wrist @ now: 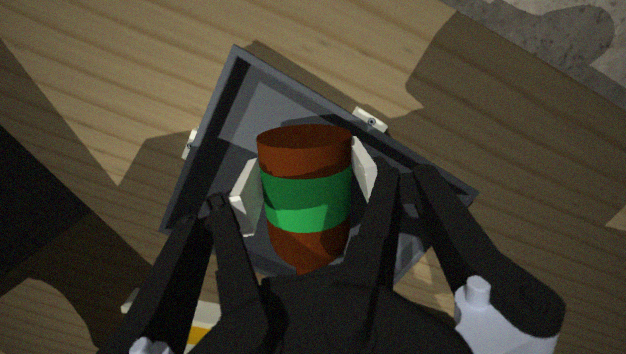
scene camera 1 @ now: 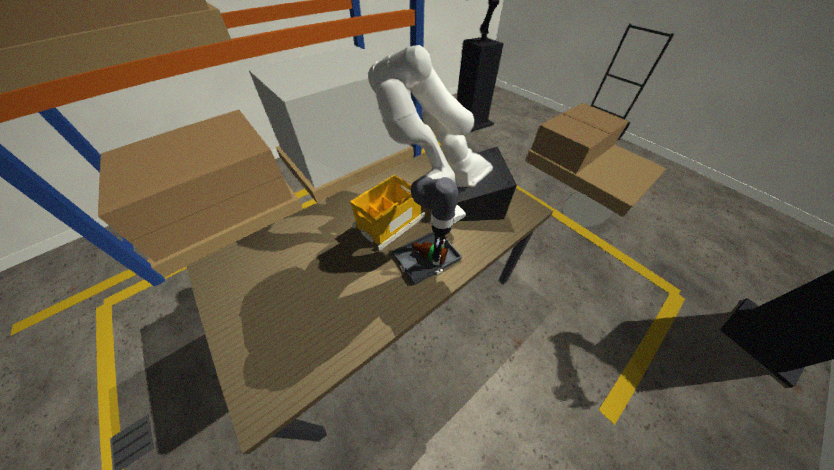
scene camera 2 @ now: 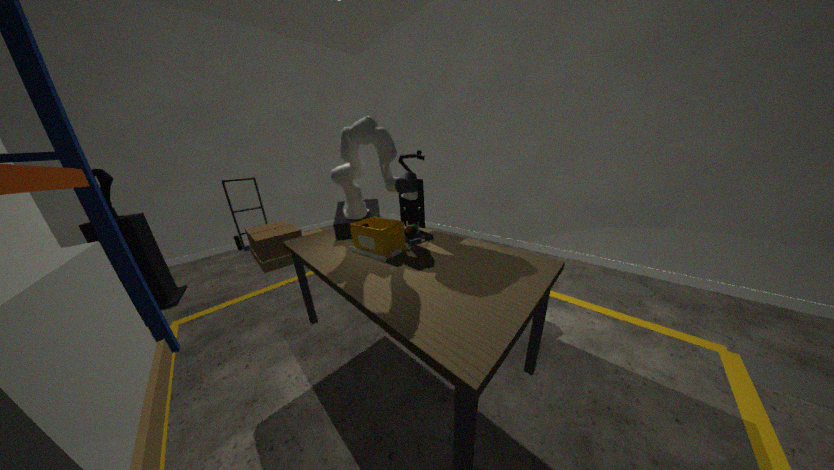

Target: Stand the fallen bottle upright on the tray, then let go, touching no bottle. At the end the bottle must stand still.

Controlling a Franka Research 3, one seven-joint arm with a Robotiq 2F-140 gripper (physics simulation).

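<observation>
The brown bottle with a green band point(scene camera 1: 421, 248) point(scene camera 2: 410, 230) point(wrist: 307, 200) is on the dark grey tray point(scene camera 1: 411, 272) point(wrist: 265, 102). In the wrist view its flat base is at the top and its narrowing shoulder points down toward the palm. It is not upright; its exact tilt is hard to tell. My gripper point(scene camera 1: 436, 255) point(wrist: 305, 164) is shut on the bottle, with a pale pad on each side of the green band. The neck is hidden behind the gripper's body in the wrist view.
A yellow crate with dividers point(scene camera 1: 372, 229) point(scene camera 2: 385, 240) stands beside the tray on the wooden table point(scene camera 1: 303, 326) point(scene camera 2: 443, 315). The black block under the arm's base point(scene camera 1: 493, 201) is behind the tray. The table's long edge runs close to the tray.
</observation>
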